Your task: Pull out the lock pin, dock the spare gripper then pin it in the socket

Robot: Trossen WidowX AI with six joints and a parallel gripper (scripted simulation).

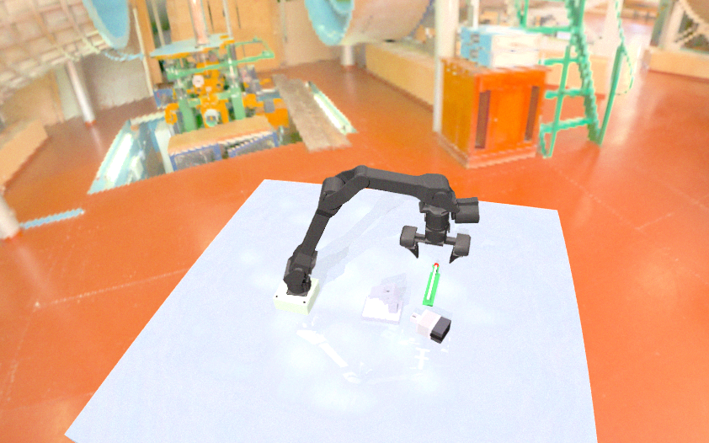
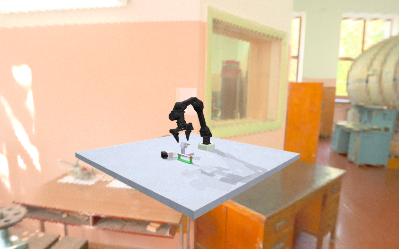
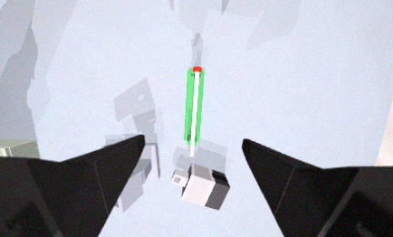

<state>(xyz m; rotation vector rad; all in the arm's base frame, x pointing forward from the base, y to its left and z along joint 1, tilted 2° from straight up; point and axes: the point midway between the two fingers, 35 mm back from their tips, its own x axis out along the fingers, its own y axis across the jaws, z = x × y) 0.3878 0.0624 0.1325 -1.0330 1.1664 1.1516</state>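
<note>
The spare gripper is 140 mm to the right of my gripper tip and 120 mm below it. Also, from my gripper tip: green cradle: 20 mm to the left, 120 mm below; then mount: 130 mm behind, 80 mm to the right, 90 mm below.
</note>
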